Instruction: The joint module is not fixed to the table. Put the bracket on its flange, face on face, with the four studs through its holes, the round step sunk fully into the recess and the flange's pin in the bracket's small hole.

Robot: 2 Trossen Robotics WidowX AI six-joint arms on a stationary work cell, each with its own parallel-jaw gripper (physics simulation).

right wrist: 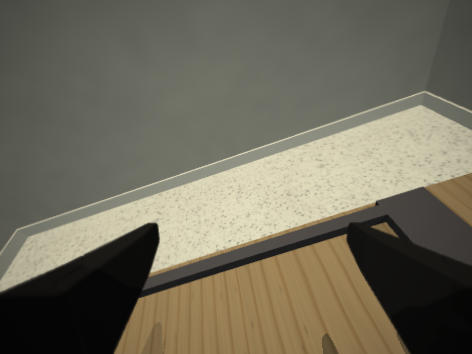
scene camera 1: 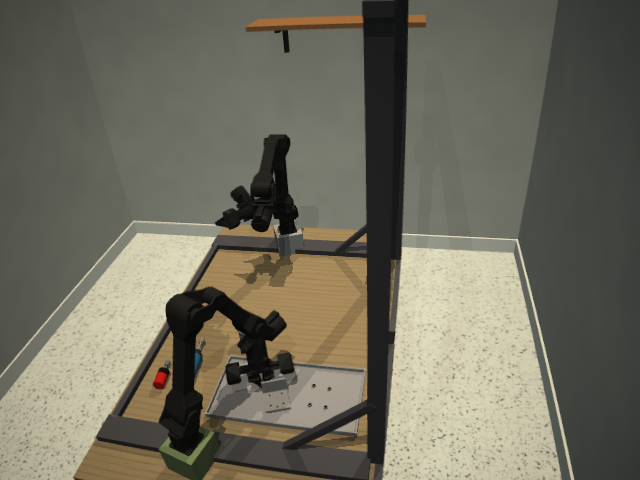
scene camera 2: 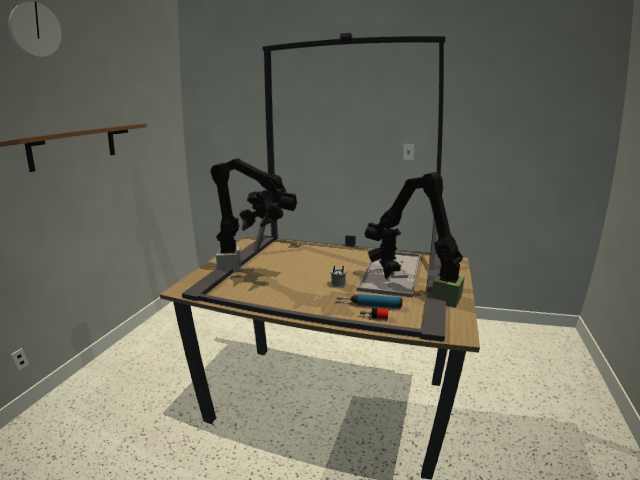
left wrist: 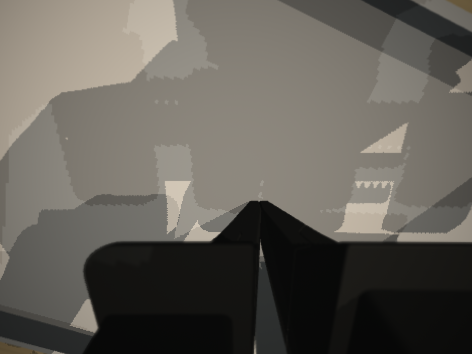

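Where they show: left gripper, fingertip midpoint: [scene camera 1: 263,387] [scene camera 2: 386,278] [left wrist: 258,209]; right gripper, fingertip midpoint: [right wrist: 253,231] [scene camera 1: 222,220] [scene camera 2: 251,228]; left arm's base, origin of the base link: [scene camera 1: 186,441] [scene camera 2: 449,278]; right arm's base, origin of the base link: [scene camera 1: 287,229] [scene camera 2: 228,250].
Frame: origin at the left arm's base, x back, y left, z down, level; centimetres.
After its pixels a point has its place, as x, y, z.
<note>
The bracket [scene camera 1: 280,404] {-23.5, -12.8, 7.2} lies in the tray, its holed plate flat and a short wall upright beside my left gripper. My left gripper [scene camera 1: 261,381] {-27.7, -4.7, 8.4} [scene camera 2: 389,275] {-27.7, -4.7, 8.4} [left wrist: 258,209] {-27.7, -4.7, 8.4} points down low over the tray, its fingertips together. A grey strip shows in the gap behind the tips in the left wrist view; I cannot tell if it is the bracket. The joint module [scene camera 2: 338,277] {-41.4, 11.9, 4.2} stands upright on the table beside the tray, studs up; the left arm hides it in scene camera 1. My right gripper [right wrist: 253,231] {-67.7, 31.2, -17.4} is open and empty, raised far from both parts.
The grey tray [scene camera 1: 347,400] {-32.6, -29.0, 8.4} [scene camera 2: 385,292] {-22.7, 7.8, 8.0} [left wrist: 300,55] {-34.0, -1.8, 8.4} also holds several small dark round parts [scene camera 1: 313,385] {-33.6, -18.1, 8.0}. A blue tool [scene camera 2: 378,300] {-20.8, 18.9, 5.6} [scene camera 1: 197,362] {-26.2, 17.2, 5.7} and a red tool [scene camera 2: 381,313] {-16.5, 25.8, 6.1} [scene camera 1: 160,379] {-16.1, 23.5, 5.6} lie near the table edge. A dark frame post [scene camera 1: 381,206] {-17.6, -43.1, -65.0} rises beside the tray.
</note>
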